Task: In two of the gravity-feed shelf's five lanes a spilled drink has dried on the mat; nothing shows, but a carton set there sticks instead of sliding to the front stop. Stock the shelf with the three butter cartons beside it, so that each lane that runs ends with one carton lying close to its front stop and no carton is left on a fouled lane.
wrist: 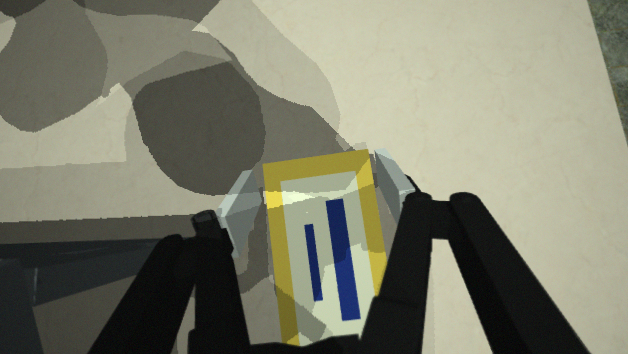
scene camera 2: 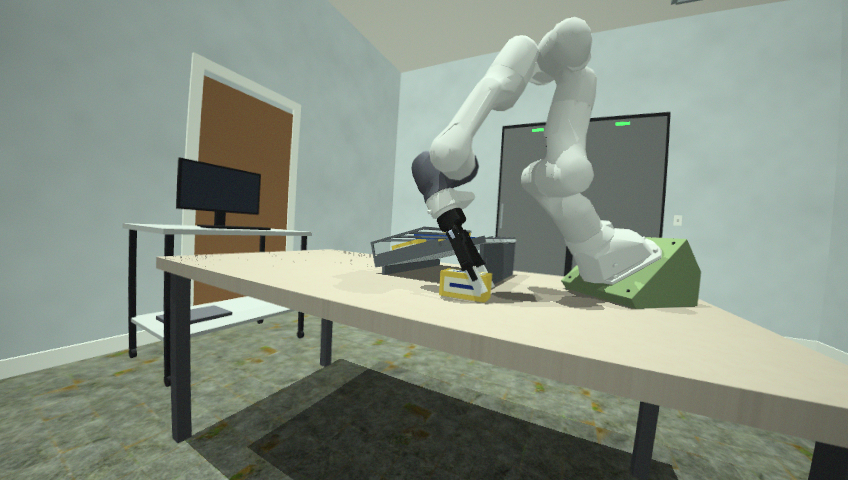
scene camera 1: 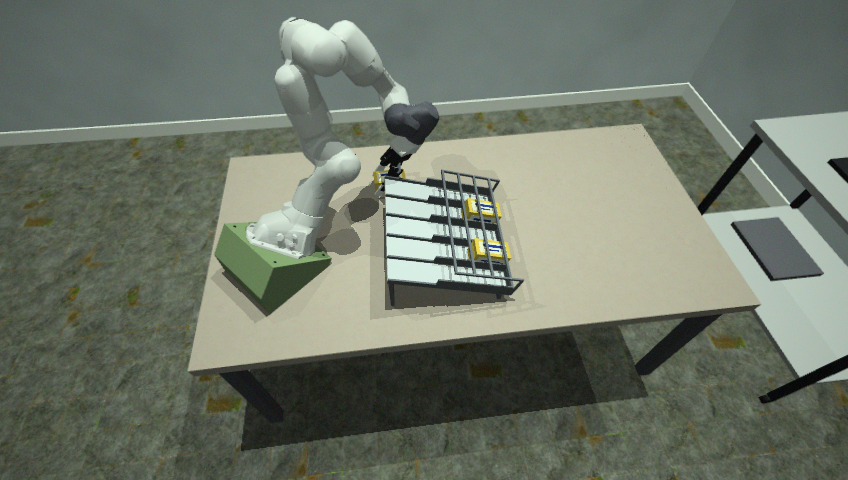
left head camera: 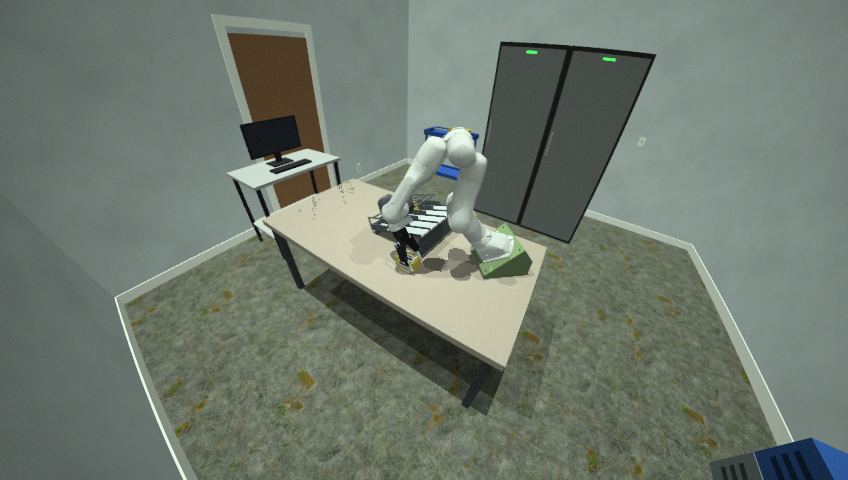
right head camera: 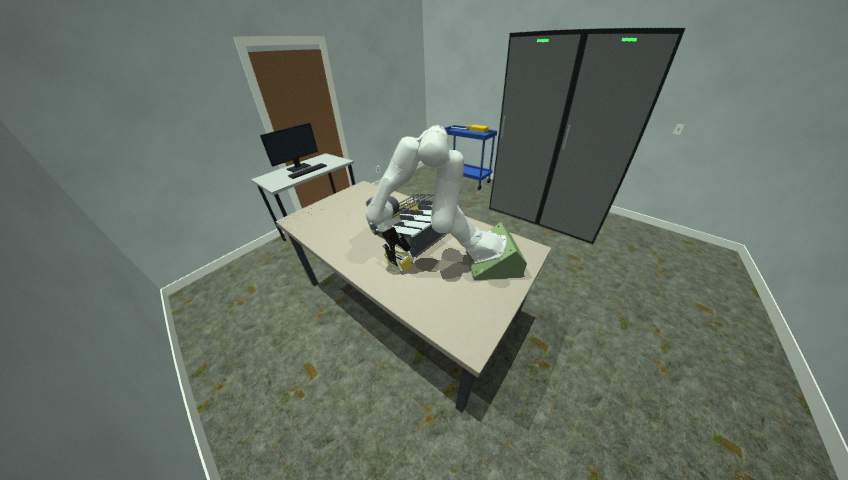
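Note:
The gravity-feed shelf (scene camera 1: 476, 287) (left head camera: 433, 239) (scene camera 2: 404, 254) slopes down to its front stops under a wire guard. In scene camera 1, one yellow butter carton (scene camera 1: 483, 209) lies near the front stop in the second lane from the far side. Another carton (scene camera 1: 490, 249) lies near the front stop in the fourth. The third carton (wrist: 320, 250) (scene camera 2: 458, 285) (right head camera: 406, 263) is on the table beside the shelf's raised rear corner. My gripper (wrist: 315, 176) (scene camera 2: 479, 286) is open, low over that carton, with one fingertip on each side. Gaps show between fingertips and carton in the wrist view.
The shelf's dark side (wrist: 95, 260) is close to one finger in the wrist view. The green robot base (scene camera 1: 270, 273) (scene camera 2: 660, 279) stands behind the shelf on the table (scene camera 1: 595, 237). A desk with a monitor (scene camera 2: 218, 185) stands beyond the table.

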